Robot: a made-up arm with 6 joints.
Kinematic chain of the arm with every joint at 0, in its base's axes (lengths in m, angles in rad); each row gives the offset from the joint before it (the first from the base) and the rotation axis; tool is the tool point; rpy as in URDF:
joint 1: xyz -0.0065 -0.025 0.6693 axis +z
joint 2: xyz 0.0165 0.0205 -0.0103 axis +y
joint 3: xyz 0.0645 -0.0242 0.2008 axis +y
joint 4: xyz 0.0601 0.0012 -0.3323 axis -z
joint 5: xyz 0 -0.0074 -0.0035 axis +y
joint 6: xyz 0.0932 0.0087 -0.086 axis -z
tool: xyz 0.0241 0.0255 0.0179 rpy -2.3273 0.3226 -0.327
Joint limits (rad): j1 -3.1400..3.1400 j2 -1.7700..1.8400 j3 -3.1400..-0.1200 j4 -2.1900..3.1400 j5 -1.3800..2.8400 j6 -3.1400..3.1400
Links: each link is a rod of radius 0.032 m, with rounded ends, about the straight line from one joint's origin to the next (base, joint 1, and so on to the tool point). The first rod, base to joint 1, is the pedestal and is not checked.
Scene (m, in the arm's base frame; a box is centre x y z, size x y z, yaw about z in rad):
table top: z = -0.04
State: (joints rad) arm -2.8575 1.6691 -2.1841 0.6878 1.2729 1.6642
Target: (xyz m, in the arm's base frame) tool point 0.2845 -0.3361 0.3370
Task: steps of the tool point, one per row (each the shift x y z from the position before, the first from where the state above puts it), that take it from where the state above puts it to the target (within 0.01 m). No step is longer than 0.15 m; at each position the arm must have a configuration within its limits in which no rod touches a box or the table.
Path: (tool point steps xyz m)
1: 0.0574 -0.1191 0.0154
2: 0.0893 -0.0967 0.0181
3: 0.1130 -0.0662 0.0206
4: 0.1262 -0.0302 0.0230
5: 0.1279 0.0079 0.0251
6: 0.1184 0.0441 0.0272
7: 0.0987 0.0752 0.0289

